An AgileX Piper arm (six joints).
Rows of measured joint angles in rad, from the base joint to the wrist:
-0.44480, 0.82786, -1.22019, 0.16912, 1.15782, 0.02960
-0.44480, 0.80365, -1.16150, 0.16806, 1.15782, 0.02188
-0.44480, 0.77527, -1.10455, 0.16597, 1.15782, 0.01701
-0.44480, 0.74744, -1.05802, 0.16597, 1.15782, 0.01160
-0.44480, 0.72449, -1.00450, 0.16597, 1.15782, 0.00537
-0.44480, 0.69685, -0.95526, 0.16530, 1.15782, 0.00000
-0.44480, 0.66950, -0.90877, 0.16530, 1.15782, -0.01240
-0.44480, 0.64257, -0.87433, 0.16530, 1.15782, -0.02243
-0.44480, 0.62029, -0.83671, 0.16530, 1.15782, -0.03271
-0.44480, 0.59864, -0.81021, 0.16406, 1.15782, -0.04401
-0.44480, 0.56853, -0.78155, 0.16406, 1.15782, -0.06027
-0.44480, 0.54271, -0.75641, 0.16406, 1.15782, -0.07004
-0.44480, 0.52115, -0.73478, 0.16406, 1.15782, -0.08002
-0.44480, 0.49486, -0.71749, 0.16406, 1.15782, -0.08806
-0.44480, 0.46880, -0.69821, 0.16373, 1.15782, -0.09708
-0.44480, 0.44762, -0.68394, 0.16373, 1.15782, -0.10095
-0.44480, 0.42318, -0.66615, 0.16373, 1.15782, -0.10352
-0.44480, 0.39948, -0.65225, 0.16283, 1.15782, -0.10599
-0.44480, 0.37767, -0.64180, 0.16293, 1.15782, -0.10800
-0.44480, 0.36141, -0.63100, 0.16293, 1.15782, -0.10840
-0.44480, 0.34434, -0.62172, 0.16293, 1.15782, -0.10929
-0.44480, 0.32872, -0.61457, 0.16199, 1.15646, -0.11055
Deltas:
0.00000, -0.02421, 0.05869, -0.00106, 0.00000, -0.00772
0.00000, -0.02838, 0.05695, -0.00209, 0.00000, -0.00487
0.00000, -0.02783, 0.04653, 0.00000, 0.00000, -0.00541
0.00000, -0.02295, 0.05352, 0.00000, 0.00000, -0.00623
0.00000, -0.02764, 0.04924, -0.00067, 0.00000, -0.00537
0.00000, -0.02735, 0.04649, 0.00000, 0.00000, -0.01240
0.00000, -0.02693, 0.03444, 0.00000, 0.00000, -0.01003
0.00000, -0.02228, 0.03762, 0.00000, 0.00000, -0.01028
0.00000, -0.02165, 0.02650, -0.00124, 0.00000, -0.01130
0.00000, -0.03011, 0.02866, 0.00000, 0.00000, -0.01626
0.00000, -0.02582, 0.02514, 0.00000, 0.00000, -0.00977
0.00000, -0.02156, 0.02163, 0.00000, 0.00000, -0.00998
0.00000, -0.02629, 0.01729, 0.00000, 0.00000, -0.00804
0.00000, -0.02606, 0.01928, -0.00033, 0.00000, -0.00902
0.00000, -0.02118, 0.01427, 0.00000, 0.00000, -0.00387
0.00000, -0.02444, 0.01779, 0.00000, 0.00000, -0.00257
0.00000, -0.02370, 0.01390, -0.00090, 0.00000, -0.00247
0.00000, -0.02181, 0.01045, 0.00010, 0.00000, -0.00201
0.00000, -0.01626, 0.01080, 0.00000, 0.00000, -0.00040
0.00000, -0.01707, 0.00928, 0.00000, 0.00000, -0.00089
0.00000, -0.01562, 0.00715, -0.00094, -0.00136, -0.00126

